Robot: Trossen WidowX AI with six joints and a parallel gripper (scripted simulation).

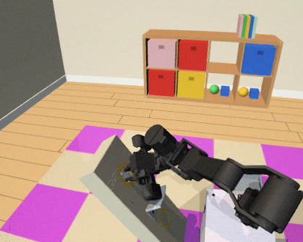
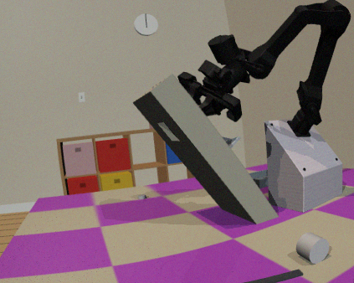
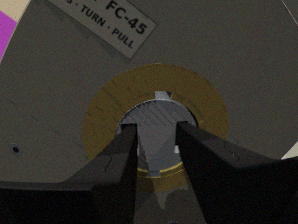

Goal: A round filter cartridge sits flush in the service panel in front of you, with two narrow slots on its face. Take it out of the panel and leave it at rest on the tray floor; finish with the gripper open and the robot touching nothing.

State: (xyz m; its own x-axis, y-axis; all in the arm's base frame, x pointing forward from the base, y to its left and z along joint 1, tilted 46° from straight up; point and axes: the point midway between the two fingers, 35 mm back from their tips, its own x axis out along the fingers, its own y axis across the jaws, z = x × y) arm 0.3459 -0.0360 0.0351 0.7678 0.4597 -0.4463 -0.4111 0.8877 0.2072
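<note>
The white round filter cartridge lies 10 mm ahead of my gripper tip and 10 mm below it. The rest, counted from my gripper tip: grey tray-like bracket 90 mm behind, 100 mm below.
</note>
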